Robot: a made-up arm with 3 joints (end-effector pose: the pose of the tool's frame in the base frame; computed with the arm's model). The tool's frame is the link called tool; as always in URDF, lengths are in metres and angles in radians.
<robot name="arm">
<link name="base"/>
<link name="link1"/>
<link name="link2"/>
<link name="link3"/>
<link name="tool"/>
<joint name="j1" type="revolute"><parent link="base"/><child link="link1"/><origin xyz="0 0 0.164"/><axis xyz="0 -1 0"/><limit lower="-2.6" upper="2.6" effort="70" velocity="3"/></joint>
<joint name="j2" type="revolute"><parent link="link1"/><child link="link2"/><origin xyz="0.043 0.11 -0.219"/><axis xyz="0 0 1"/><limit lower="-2.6" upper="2.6" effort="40" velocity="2.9"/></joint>
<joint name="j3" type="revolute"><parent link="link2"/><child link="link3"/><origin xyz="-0.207 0.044 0.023"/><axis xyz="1 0 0"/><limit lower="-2.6" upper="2.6" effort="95" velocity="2.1"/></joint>
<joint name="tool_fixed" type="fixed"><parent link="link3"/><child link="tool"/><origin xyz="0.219 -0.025 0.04"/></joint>
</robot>
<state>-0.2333 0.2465 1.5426</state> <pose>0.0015 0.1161 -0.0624 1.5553 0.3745 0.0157</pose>
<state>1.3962 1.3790 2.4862</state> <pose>0.2404 0.1293 0.1283 1.0015 0.7062 1.4658</pose>
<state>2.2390 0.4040 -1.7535</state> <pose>0.1282 0.1955 0.2900 -1.2865 -1.8292 -1.8017</pose>
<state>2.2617 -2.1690 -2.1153</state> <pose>0.0794 0.0487 0.3745 0.4713 0.2589 -1.1891</pose>
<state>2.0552 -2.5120 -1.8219</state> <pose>0.1209 0.0310 0.3244 0.8168 0.4952 -1.1197</pose>
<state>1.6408 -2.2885 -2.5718</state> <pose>0.2086 0.0440 0.2792 -0.1849 1.1297 -1.0283</pose>
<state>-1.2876 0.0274 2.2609</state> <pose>-0.2160 0.1394 0.0447 1.8982 0.6939 -1.4054</pose>
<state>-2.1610 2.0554 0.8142</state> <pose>-0.1771 0.1217 0.2352 -2.3688 -1.7341 -0.5688</pose>
